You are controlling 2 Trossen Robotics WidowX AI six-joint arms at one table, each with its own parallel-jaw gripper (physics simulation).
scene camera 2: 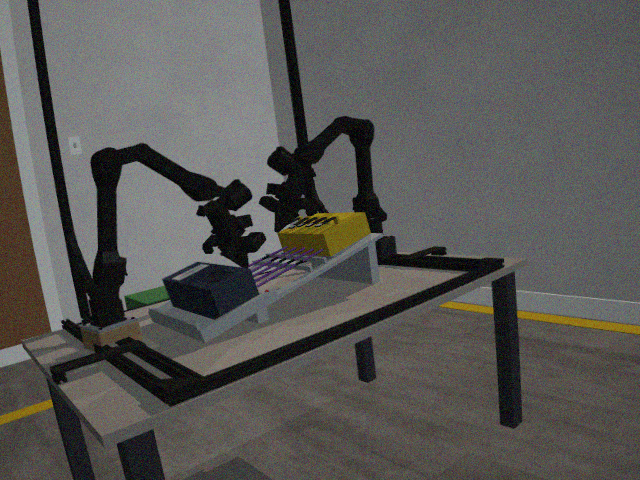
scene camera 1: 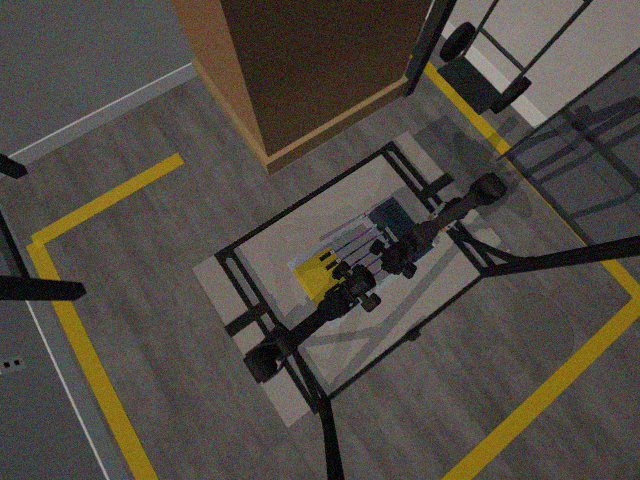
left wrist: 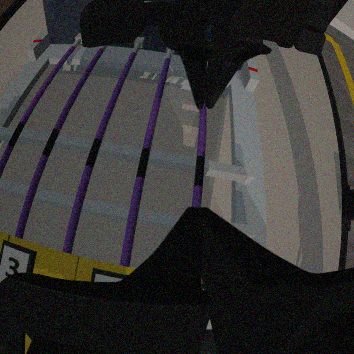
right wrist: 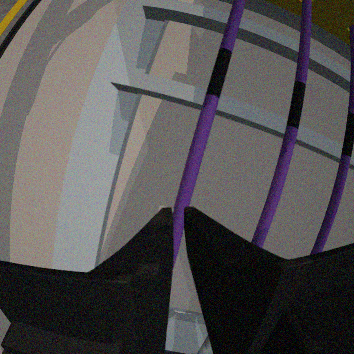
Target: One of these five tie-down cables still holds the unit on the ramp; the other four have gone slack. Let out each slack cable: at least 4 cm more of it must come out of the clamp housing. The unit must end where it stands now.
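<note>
The dark blue unit (scene camera 1: 385, 214) (scene camera 2: 211, 289) (left wrist: 62, 20) stands low on the grey ramp (scene camera 2: 237, 316) (right wrist: 90, 165). The yellow clamp housing (scene camera 1: 315, 276) (scene camera 2: 346, 237) (left wrist: 55, 265) is at the upper end, with black levers on top. Five purple cables with black bands run between them; which are slack I cannot tell. My right gripper (right wrist: 177, 216) (left wrist: 203, 106) (scene camera 2: 241, 262) is shut on the outermost cable (left wrist: 202, 135) (right wrist: 197, 150), near the unit. My left gripper (left wrist: 195, 216) is shut and empty, its tips over that cable's housing end, hiding it.
The neighbouring cable (left wrist: 150, 125) (right wrist: 280, 185) runs close beside the held one. Red marks (left wrist: 253, 69) show at the ramp's sides by the unit. A black frame (scene camera 2: 320, 338) edges the table. A green block (scene camera 2: 147, 296) lies behind the unit in scene camera 2.
</note>
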